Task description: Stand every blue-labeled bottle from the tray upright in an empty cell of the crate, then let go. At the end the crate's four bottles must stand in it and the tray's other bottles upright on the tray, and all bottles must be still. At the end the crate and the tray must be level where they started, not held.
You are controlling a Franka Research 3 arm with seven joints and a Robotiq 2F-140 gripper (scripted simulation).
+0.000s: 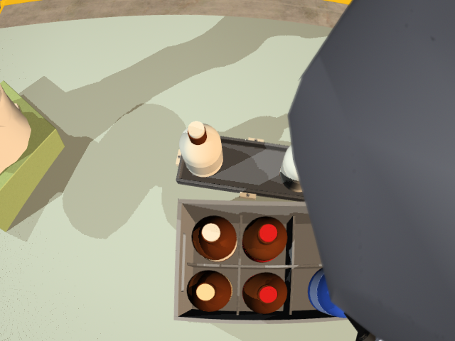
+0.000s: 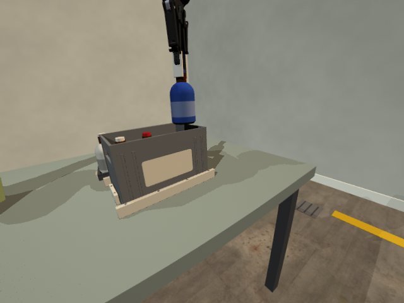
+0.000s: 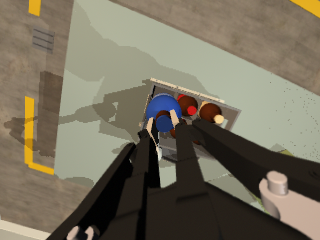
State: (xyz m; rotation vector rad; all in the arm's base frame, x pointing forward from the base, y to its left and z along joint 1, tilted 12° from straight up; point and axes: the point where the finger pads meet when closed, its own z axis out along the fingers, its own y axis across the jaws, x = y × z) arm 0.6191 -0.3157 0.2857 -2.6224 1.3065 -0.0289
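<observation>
The blue-labeled bottle lies 9 cm below my hand. Round my hand: grey crate (27 cm below, 9 cm behind, 4 cm to the left); then cream-labeled bottle (27 cm below, 25 cm to the left, 21 cm behind); then dark tray (34 cm below, 23 cm to the left, 12 cm behind).
</observation>
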